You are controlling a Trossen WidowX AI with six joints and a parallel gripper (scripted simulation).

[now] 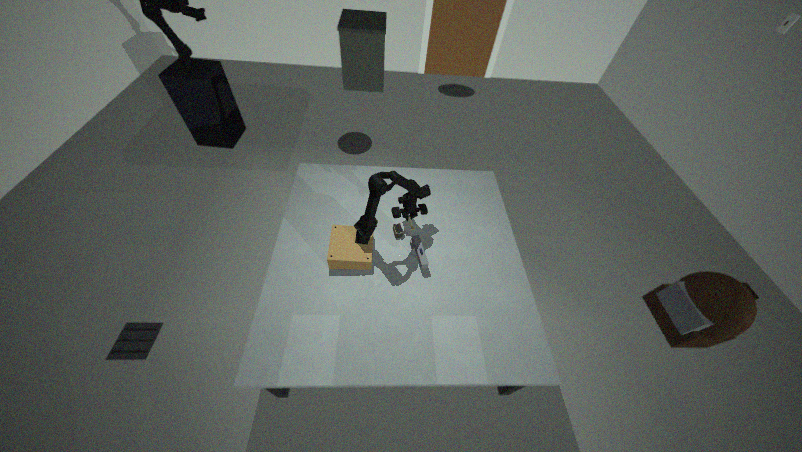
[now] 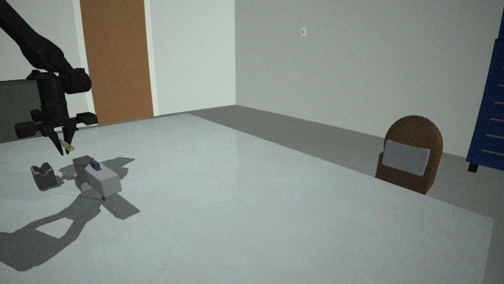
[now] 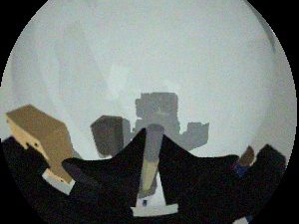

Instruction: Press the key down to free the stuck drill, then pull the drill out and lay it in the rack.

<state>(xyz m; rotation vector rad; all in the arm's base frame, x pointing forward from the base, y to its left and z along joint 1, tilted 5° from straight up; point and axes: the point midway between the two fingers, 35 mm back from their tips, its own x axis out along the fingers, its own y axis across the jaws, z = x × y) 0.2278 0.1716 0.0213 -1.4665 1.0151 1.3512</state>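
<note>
The drill is 10 mm ahead of my gripper tip, 40 mm to the right of it and 30 mm above it. From my gripper tip the other things lie so: rack (50 mm behind, 60 mm to the right, 30 mm below); then grey housing (70 mm ahead, 190 mm to the right); then small blue key (70 mm ahead, 220 mm to the right).
</note>
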